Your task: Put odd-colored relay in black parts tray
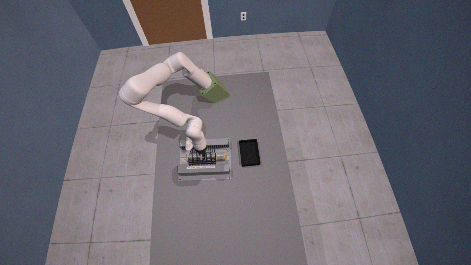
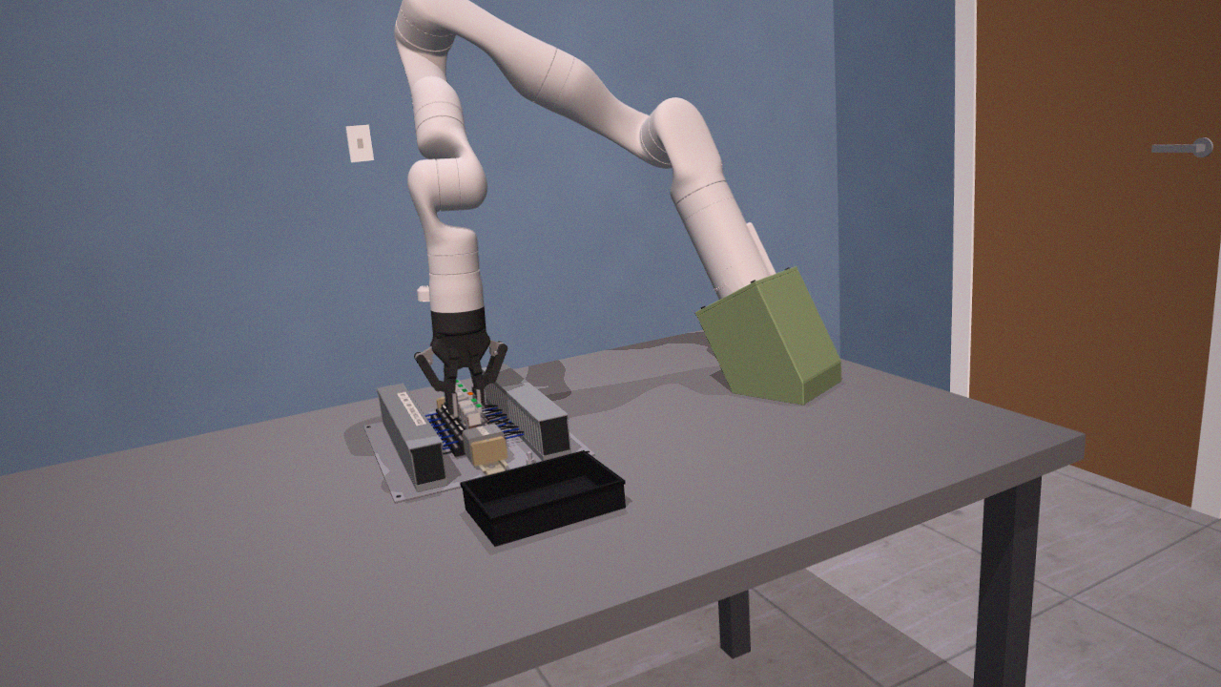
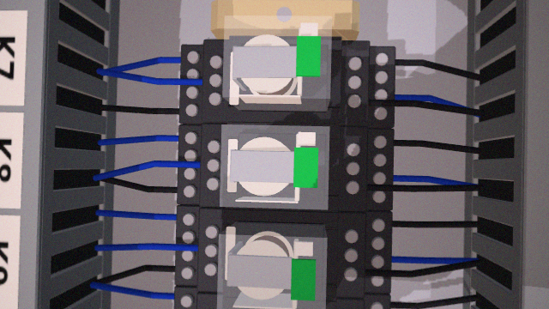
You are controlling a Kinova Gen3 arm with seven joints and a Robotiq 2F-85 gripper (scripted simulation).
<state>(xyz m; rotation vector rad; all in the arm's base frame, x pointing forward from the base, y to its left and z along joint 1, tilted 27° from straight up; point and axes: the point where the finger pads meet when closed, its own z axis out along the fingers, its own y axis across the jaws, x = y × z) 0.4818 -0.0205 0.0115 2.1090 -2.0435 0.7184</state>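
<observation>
The relay is 10 mm below my hand. Also, from my hand: black parts tray: 280 mm to the left, 40 mm below, 10 mm behind; then relay panel: 30 mm below.
</observation>
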